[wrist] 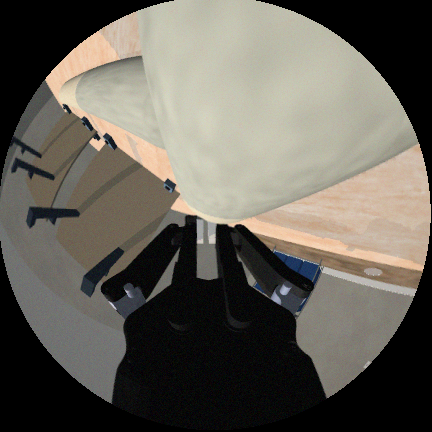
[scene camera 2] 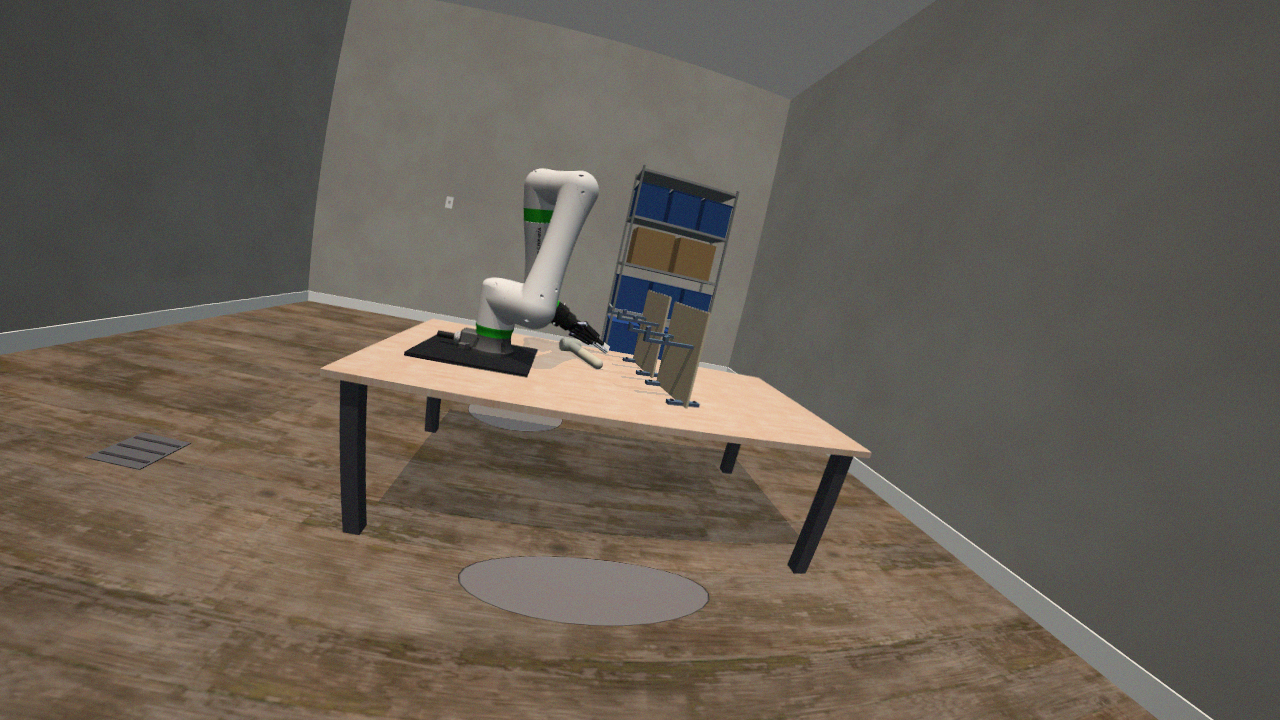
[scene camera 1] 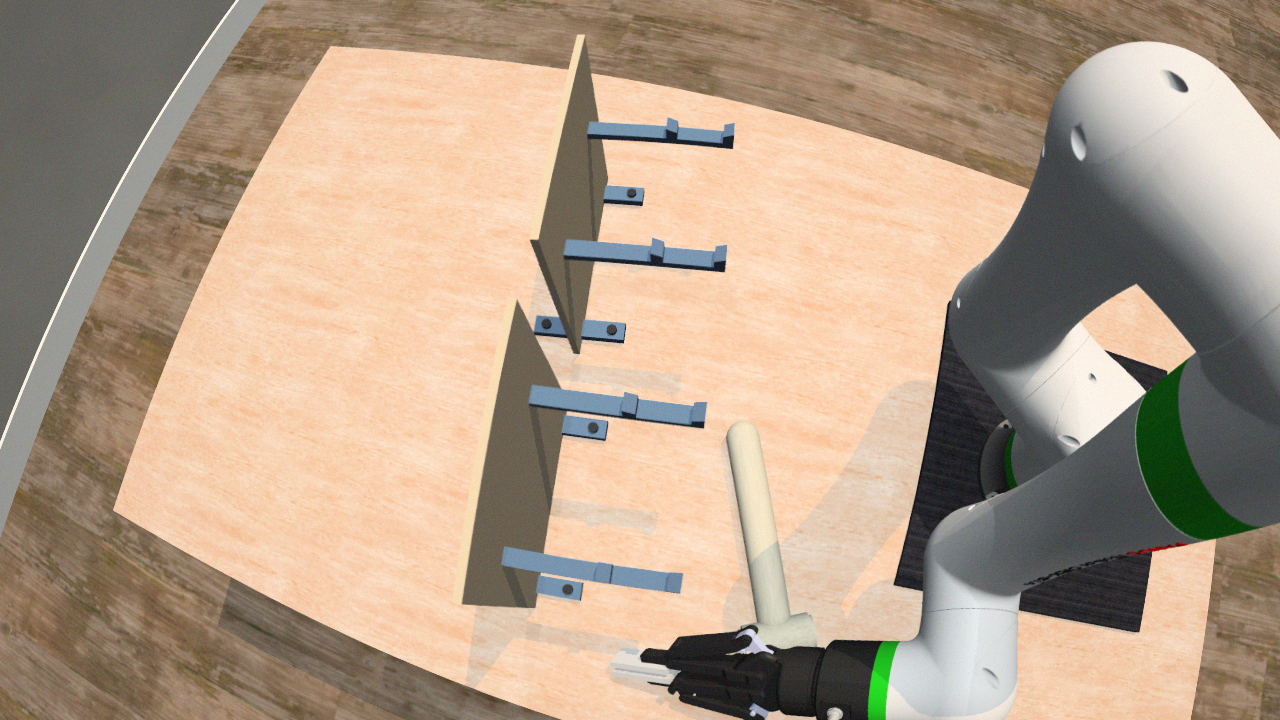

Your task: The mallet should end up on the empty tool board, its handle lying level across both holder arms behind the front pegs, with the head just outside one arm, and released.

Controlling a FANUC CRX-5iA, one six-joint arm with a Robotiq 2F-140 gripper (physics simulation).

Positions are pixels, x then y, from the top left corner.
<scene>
my gripper: shut, holds nothing
a mallet (scene camera 1: 776,626): on the table
</scene>
